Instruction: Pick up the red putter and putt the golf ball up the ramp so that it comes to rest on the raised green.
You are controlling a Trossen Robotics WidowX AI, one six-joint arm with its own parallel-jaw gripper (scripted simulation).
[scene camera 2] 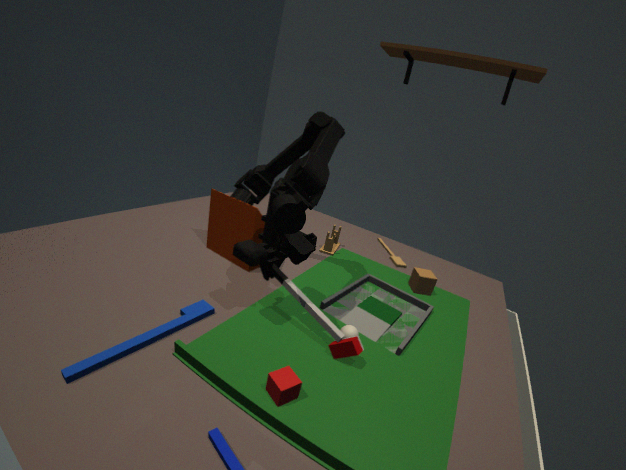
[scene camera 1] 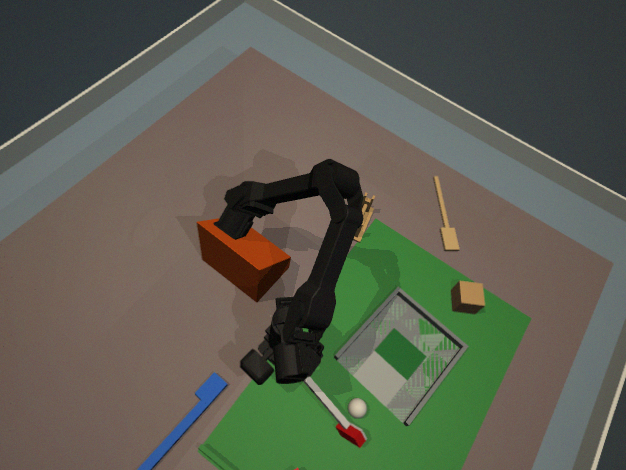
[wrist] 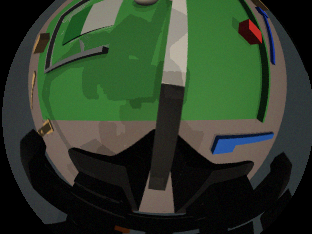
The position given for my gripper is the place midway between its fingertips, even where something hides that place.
Observation:
My gripper (scene camera 2: 268, 278) holds a red putter. I also see a tan cube (scene camera 1: 467, 297) and a red cube (scene camera 2: 283, 385).
My gripper shows as well in scene camera 1 (scene camera 1: 278, 352) and in the wrist view (wrist: 163, 134).

